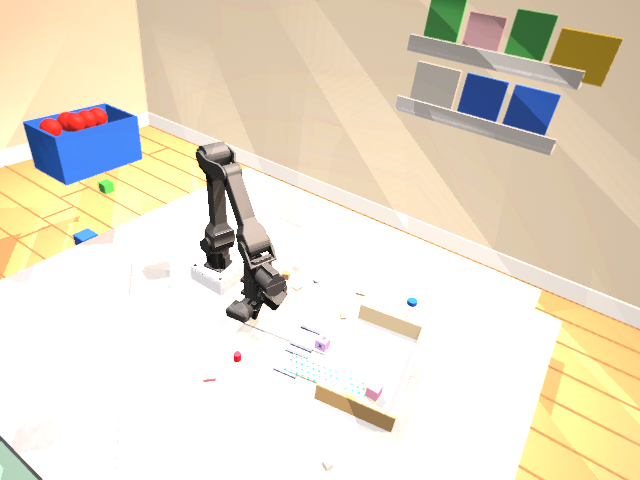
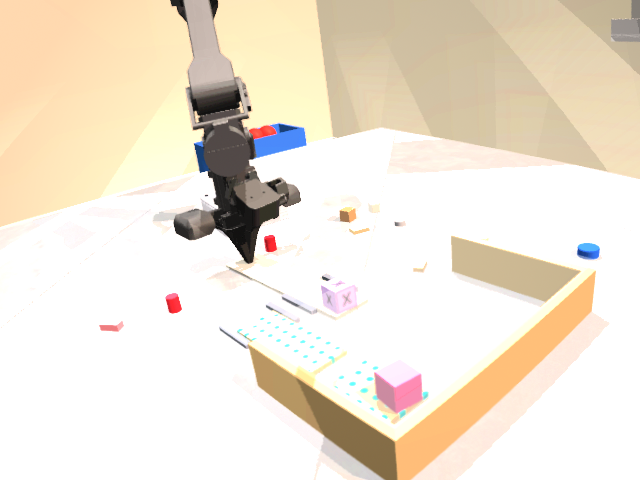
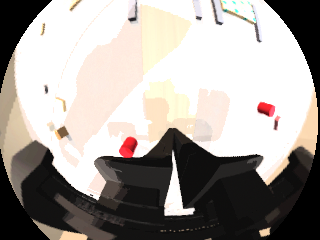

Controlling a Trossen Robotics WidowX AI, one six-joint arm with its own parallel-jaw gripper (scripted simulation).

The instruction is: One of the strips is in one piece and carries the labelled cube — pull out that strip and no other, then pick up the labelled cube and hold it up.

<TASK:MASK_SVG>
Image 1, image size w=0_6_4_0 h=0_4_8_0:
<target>gripper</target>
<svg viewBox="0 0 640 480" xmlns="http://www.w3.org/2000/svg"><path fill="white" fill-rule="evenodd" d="M226 315L246 323L250 318L257 319L263 303L271 310L277 310L287 296L287 284L280 294L271 297L255 281L247 280L243 276L240 279L240 282L244 283L241 294L245 297L241 301L233 301L226 308Z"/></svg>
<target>pale cream strip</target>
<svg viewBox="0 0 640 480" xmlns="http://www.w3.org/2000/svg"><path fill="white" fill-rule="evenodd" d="M243 323L286 341L298 343L321 355L325 355L327 351L322 352L315 348L315 340L319 335L262 313L258 314L256 320L250 318L246 323Z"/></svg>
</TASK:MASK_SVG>
